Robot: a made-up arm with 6 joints.
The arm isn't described. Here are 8 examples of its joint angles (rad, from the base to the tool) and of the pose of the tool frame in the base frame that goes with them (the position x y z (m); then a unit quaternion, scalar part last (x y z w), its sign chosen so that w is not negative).
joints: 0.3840 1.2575 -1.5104 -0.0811 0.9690 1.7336
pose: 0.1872 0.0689 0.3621 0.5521 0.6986 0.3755 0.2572
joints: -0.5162 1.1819 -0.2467 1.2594 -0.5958 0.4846
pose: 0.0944 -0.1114 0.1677 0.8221 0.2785 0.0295 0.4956
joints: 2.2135 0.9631 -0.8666 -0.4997 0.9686 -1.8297
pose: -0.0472 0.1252 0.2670 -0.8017 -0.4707 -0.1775 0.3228
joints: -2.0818 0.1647 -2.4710 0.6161 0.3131 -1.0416
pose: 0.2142 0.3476 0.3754 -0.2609 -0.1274 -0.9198 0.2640
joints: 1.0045 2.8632 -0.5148 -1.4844 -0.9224 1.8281
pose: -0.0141 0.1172 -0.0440 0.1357 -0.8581 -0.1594 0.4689
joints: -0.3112 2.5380 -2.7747 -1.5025 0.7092 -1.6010
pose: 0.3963 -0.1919 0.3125 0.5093 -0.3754 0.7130 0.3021
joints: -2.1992 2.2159 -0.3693 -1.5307 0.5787 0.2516
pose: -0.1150 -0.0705 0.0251 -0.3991 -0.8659 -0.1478 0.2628
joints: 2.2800 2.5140 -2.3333 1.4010 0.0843 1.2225
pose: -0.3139 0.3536 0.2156 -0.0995 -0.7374 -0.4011 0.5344
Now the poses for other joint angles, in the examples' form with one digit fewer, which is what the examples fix.
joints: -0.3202 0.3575 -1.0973 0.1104 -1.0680 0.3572
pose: -0.117 0.029 0.458 -0.013 -0.166 0.052 0.985
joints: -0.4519 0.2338 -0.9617 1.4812 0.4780 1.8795
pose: -0.017 0.056 0.401 0.429 0.082 0.899 0.018
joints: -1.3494 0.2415 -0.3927 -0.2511 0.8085 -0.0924
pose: -0.008 -0.041 0.212 0.486 0.723 -0.405 0.278
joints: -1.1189 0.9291 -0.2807 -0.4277 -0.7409 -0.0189
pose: 0.085 -0.114 0.248 0.148 0.644 -0.428 0.617
